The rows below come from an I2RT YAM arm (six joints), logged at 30 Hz.
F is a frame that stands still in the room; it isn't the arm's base.
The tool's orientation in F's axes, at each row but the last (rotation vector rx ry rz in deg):
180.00, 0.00, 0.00
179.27, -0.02, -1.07
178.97, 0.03, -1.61
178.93, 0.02, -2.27
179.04, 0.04, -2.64
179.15, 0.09, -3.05
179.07, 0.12, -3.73
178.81, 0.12, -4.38
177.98, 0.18, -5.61
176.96, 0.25, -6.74
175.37, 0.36, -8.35
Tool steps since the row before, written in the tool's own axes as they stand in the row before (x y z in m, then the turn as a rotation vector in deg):
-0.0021, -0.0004, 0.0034, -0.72, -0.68, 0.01
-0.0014, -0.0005, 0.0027, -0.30, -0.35, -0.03
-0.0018, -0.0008, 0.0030, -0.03, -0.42, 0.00
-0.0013, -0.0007, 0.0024, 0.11, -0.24, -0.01
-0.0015, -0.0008, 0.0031, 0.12, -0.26, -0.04
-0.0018, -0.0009, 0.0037, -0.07, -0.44, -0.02
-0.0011, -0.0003, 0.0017, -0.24, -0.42, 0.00
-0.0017, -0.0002, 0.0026, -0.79, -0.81, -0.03
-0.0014, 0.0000, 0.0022, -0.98, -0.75, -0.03
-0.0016, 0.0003, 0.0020, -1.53, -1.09, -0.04
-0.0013, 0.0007, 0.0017, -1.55, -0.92, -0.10
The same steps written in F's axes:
-0.0021, 0.0004, -0.0034, -0.72, 0.68, -0.01
-0.0014, 0.0005, -0.0027, -0.30, 0.35, 0.03
-0.0019, 0.0007, -0.0030, -0.03, 0.42, -0.01
-0.0014, 0.0007, -0.0024, 0.11, 0.24, 0.00
-0.0016, 0.0007, -0.0031, 0.12, 0.26, 0.03
-0.0019, 0.0008, -0.0036, -0.07, 0.44, 0.02
-0.0012, 0.0003, -0.0017, -0.24, 0.42, 0.00
-0.0018, 0.0001, -0.0025, -0.79, 0.81, 0.05
-0.0015, -0.0001, -0.0021, -0.98, 0.75, 0.07
-0.0017, -0.0004, -0.0019, -1.53, 1.09, 0.10
-0.0014, -0.0008, -0.0015, -1.54, 0.92, 0.18

